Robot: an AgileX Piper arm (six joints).
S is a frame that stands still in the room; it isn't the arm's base.
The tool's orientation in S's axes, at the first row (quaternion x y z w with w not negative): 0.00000, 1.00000, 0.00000, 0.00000
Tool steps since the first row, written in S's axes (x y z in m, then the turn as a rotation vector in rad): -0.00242, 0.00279, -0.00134, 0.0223, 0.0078, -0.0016; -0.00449, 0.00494, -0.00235, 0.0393, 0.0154, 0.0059; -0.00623, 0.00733, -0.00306, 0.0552, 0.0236, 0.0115; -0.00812, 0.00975, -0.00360, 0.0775, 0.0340, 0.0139; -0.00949, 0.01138, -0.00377, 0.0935, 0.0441, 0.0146; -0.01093, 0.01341, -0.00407, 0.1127, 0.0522, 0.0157
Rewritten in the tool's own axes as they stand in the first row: 0.00242, 0.00279, 0.00134, -0.0223, 0.0078, 0.0016; 0.00449, 0.00494, 0.00235, -0.0393, 0.0154, -0.0059; 0.00623, 0.00733, 0.00306, -0.0552, 0.0236, -0.0115; 0.00812, 0.00975, 0.00360, -0.0775, 0.0340, -0.0139; 0.00949, 0.01138, 0.00377, -0.0935, 0.0441, -0.0146; 0.01093, 0.01341, 0.00407, -0.1127, 0.0522, -0.0157
